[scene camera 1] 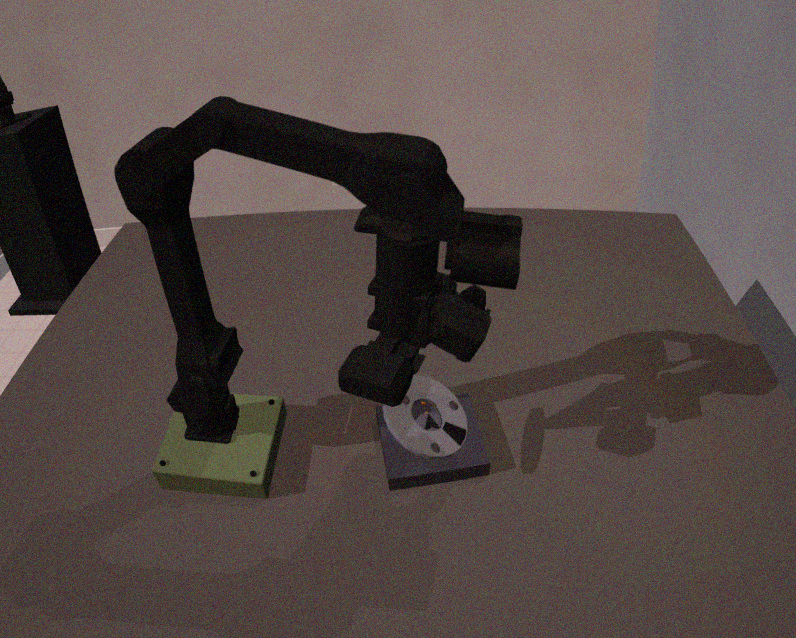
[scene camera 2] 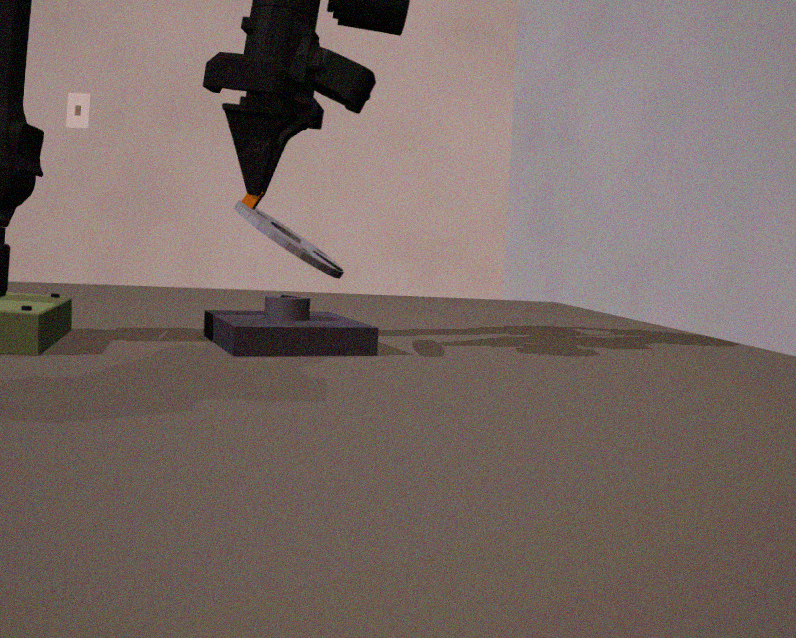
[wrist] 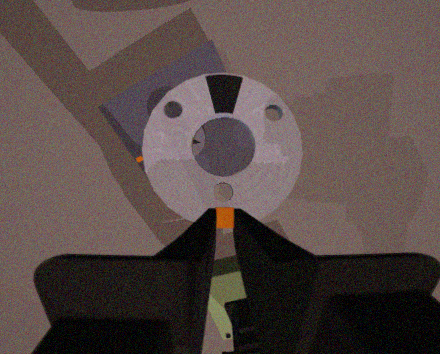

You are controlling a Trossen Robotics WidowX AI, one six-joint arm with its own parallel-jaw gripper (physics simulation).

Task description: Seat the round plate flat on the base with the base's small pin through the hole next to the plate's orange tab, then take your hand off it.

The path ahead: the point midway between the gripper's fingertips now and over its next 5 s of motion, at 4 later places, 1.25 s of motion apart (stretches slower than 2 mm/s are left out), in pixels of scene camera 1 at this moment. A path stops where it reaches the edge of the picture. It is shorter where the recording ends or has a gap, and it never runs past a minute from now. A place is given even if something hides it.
My gripper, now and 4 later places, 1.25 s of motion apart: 398,387; 411,349; 410,371; 421,382; 424,388
